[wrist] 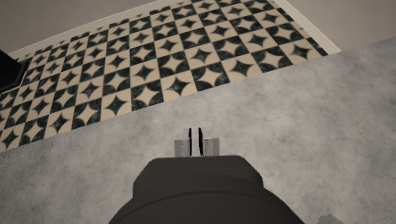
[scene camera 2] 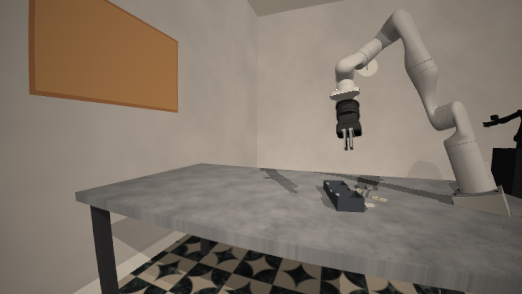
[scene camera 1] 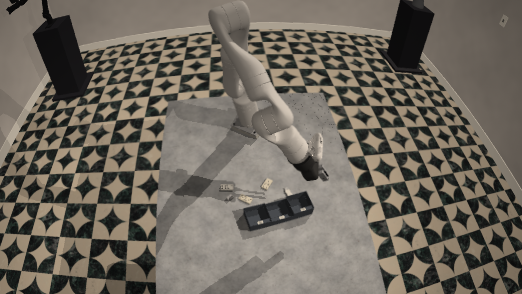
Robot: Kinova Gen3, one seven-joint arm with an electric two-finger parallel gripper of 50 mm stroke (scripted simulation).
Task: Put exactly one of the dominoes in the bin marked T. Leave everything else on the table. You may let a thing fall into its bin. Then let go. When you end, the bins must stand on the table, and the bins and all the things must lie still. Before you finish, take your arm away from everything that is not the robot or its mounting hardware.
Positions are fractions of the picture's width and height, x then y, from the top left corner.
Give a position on a dark bin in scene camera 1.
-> At 0.50,0.74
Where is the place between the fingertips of my gripper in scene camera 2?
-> At 0.67,0.51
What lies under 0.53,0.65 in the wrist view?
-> My gripper.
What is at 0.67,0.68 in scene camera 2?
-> A dark bin.
